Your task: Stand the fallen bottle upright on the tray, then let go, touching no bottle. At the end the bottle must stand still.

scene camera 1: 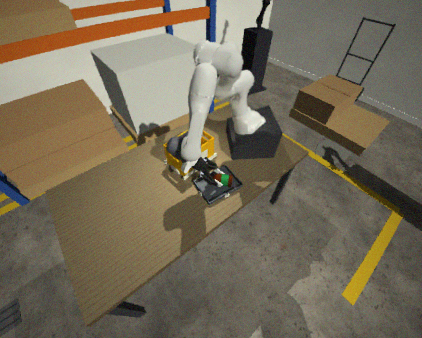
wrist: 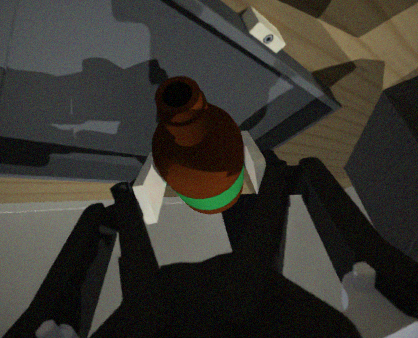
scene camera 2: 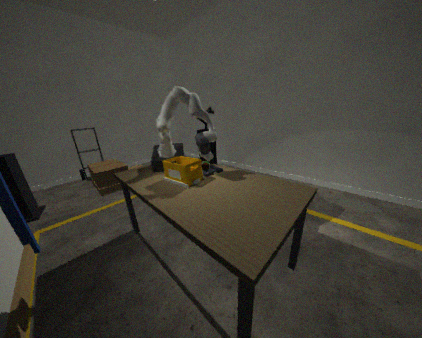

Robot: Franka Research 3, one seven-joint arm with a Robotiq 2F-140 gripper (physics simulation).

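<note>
The brown bottle [scene camera 1: 225, 179] [wrist: 200, 145] with a green band lies on its side in the dark grey tray [scene camera 1: 206, 194] [wrist: 210, 55]. In the wrist view its open mouth faces up and a little left in the picture. My gripper [scene camera 1: 217, 178] [wrist: 201, 156] is shut on the bottle, with one light pad against each side of its body, near the green band. In scene camera 2 the tray [scene camera 2: 215, 171] shows partly behind the crate, and the bottle and fingers are mostly hidden there.
A yellow crate [scene camera 1: 176, 162] [scene camera 2: 182, 171] stands right beside the tray and close to the arm. The arm's dark base block [scene camera 1: 255, 144] stands at the table's far end. The tray lies near one long edge of the wooden table [scene camera 1: 115, 220] [scene camera 2: 240, 210].
</note>
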